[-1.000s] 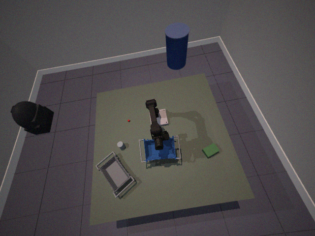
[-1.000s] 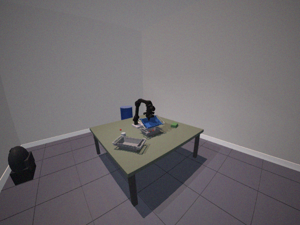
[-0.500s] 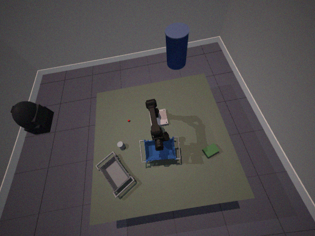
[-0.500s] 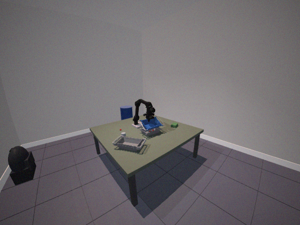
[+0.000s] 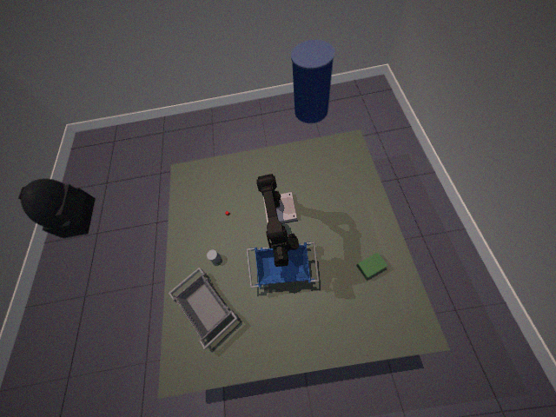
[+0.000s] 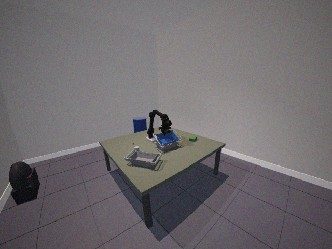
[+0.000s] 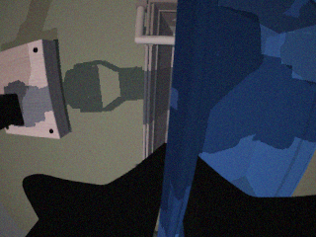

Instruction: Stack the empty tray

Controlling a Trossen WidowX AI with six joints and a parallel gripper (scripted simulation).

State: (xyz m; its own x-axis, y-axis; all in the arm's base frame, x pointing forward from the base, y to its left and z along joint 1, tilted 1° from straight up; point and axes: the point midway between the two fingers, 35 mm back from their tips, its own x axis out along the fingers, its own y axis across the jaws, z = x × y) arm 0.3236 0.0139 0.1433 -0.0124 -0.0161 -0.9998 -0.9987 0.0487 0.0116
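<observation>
Now: gripper tip 7 cm short of the blue tray. The rest, counted from my gripper tip: green block 44 cm to the left, 12 cm below, 11 cm ahead; then red block 32 cm behind, 30 cm to the right, 13 cm below.
</observation>
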